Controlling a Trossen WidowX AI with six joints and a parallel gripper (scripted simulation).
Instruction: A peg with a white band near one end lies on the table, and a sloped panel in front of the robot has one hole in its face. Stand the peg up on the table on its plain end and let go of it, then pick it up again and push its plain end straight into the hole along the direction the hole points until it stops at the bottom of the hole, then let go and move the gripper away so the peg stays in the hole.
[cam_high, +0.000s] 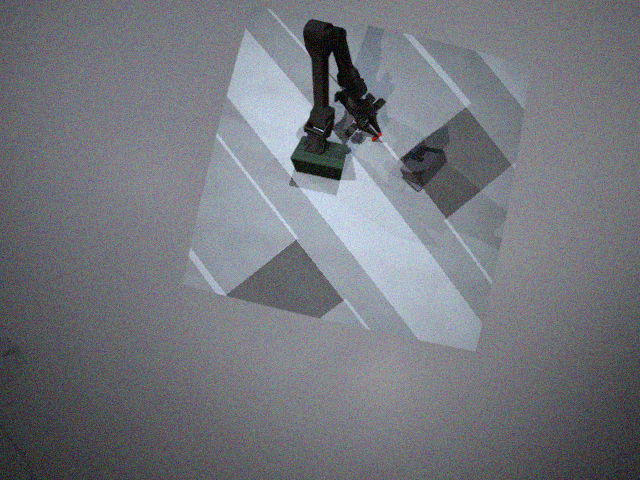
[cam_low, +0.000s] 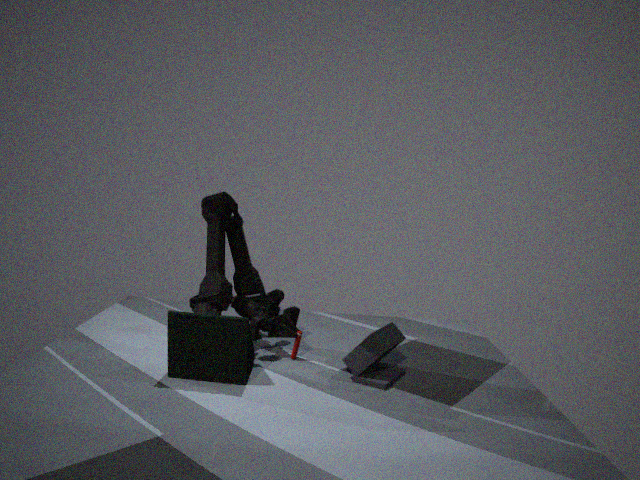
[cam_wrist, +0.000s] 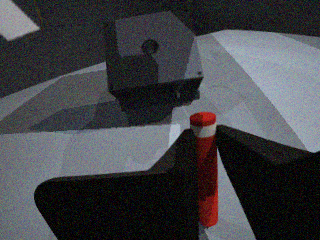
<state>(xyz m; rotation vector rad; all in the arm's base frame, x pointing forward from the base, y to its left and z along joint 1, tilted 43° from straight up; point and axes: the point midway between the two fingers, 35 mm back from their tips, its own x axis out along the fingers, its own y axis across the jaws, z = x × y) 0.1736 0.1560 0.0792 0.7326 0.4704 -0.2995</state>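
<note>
My gripper tip is 1 cm above the red peg. From my gripper tip the other things lie so: grey sloped panel (20 cm ahead, 5 cm to the right); dark base plate (22 cm ahead, 6 cm to the right, 6 cm below).
</note>
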